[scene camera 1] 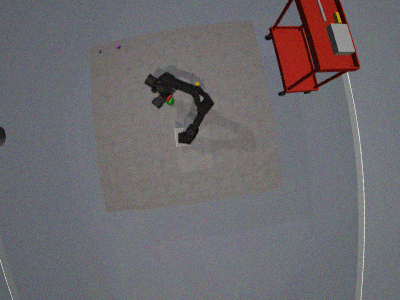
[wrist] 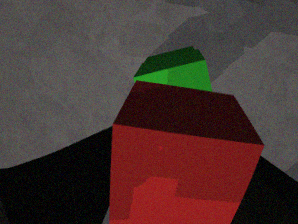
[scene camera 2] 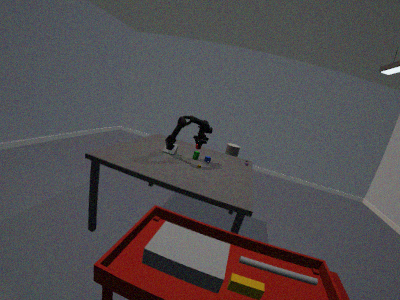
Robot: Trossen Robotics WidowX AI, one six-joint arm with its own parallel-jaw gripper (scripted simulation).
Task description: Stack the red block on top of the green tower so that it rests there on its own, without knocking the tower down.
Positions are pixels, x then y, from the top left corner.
my gripper: holds a red block (wrist: 173,147)
